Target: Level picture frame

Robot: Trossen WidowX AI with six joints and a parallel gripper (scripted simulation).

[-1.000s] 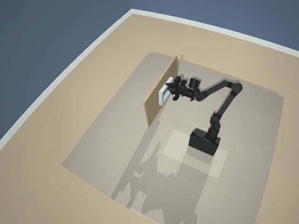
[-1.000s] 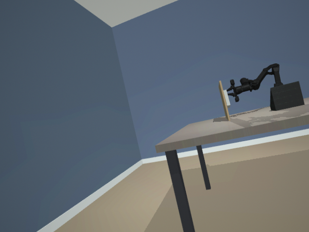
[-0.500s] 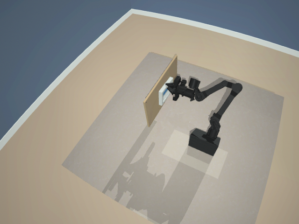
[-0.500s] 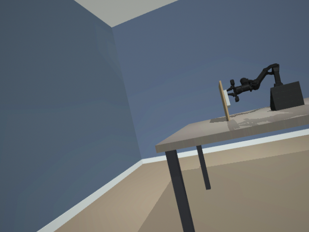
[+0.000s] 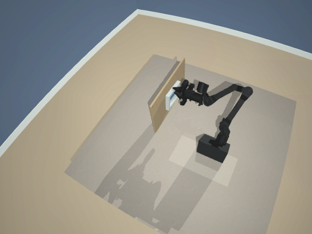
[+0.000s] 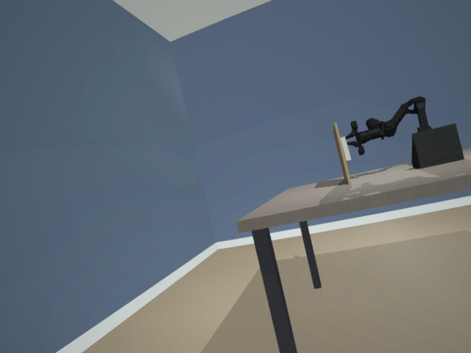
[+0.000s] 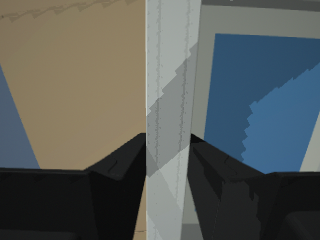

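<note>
Right now my gripper tip is 10 mm to the right of the picture frame and 50 mm above it. From my gripper tip the other things lie so: board: 10 mm ahead, 10 mm to the left, 60 mm below.
</note>
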